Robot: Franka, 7 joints.
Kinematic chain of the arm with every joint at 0, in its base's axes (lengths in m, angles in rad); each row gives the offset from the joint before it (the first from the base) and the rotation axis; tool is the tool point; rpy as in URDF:
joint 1: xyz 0 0 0.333 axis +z
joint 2: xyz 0 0 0 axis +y
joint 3: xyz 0 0 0.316 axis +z
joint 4: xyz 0.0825 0 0 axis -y
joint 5: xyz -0.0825 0 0.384 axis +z
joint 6: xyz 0 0 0 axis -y
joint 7: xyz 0.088 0 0 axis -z
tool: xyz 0 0 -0.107 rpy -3.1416 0 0
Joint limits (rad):
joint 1: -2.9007..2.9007
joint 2: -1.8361..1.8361
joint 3: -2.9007..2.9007
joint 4: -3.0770..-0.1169
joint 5: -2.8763..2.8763
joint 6: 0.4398..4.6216
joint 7: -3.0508..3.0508
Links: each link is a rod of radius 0.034 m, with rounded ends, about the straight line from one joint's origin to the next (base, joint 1, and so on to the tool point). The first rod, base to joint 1, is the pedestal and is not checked.
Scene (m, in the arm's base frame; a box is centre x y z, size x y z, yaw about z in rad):
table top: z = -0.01
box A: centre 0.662 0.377 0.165 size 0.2 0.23 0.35 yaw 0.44
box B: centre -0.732 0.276 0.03 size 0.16 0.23 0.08 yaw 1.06
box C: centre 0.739 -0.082 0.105 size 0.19 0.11 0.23 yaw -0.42
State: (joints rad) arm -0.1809 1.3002 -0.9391 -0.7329 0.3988 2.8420 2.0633
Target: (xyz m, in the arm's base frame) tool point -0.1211 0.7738 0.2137
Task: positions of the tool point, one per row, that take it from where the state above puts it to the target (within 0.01 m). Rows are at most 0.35 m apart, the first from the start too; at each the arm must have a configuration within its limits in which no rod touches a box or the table.
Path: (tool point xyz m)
1: 0.8096 -0.1580 0.5463
2: 0.7564 0.0990 0.7052
3: 0.6006 0.2995 0.8394
4: 0.3842 0.4079 0.9424
5: 0.1580 0.4139 1.0116
6: -0.0324 0.3320 1.0478
7: -0.0318 0.5016 0.9419
8: -0.0450 0.6395 0.7951
9: -0.0681 0.7350 0.6170
10: -0.0956 0.7811 0.4188
11: -0.1211 0.7738 0.2137

